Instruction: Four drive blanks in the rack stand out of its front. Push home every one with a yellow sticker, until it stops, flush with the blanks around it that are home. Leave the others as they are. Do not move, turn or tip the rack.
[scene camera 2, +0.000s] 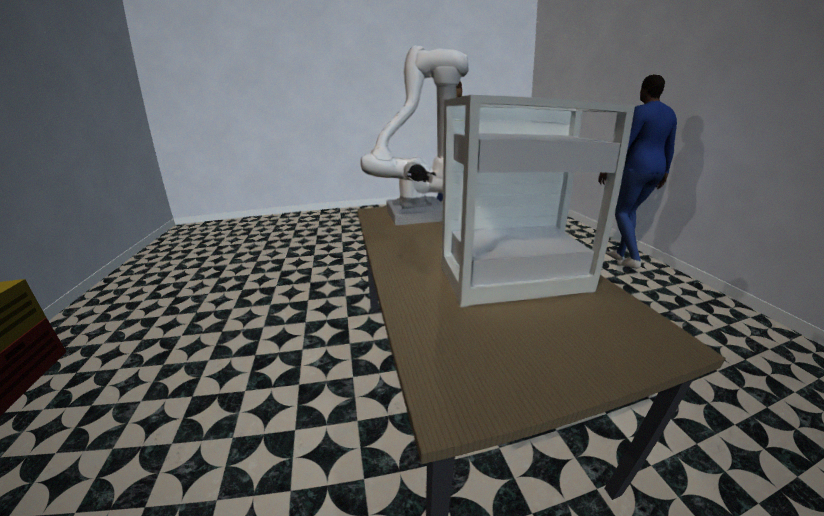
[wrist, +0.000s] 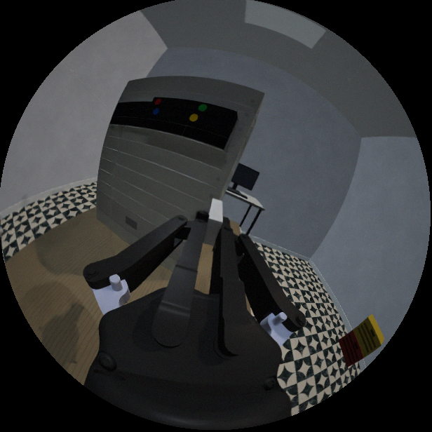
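The rack stands upright on the table. Its front shows in the wrist view, with a black band of drive blanks near the top. One yellow sticker shows on the band, with a green sticker just above it to the right. A red sticker and a blue sticker are farther left. How far each blank stands out is hard to tell. My gripper is shut and empty. Its fingertips appear in front of the rack's lower right part, below the blanks in the wrist view.
The wooden table carries the rack. A person in blue stands on the floor behind it. A desk with a monitor shows beyond the rack's right edge. A yellow and red box is off to the side.
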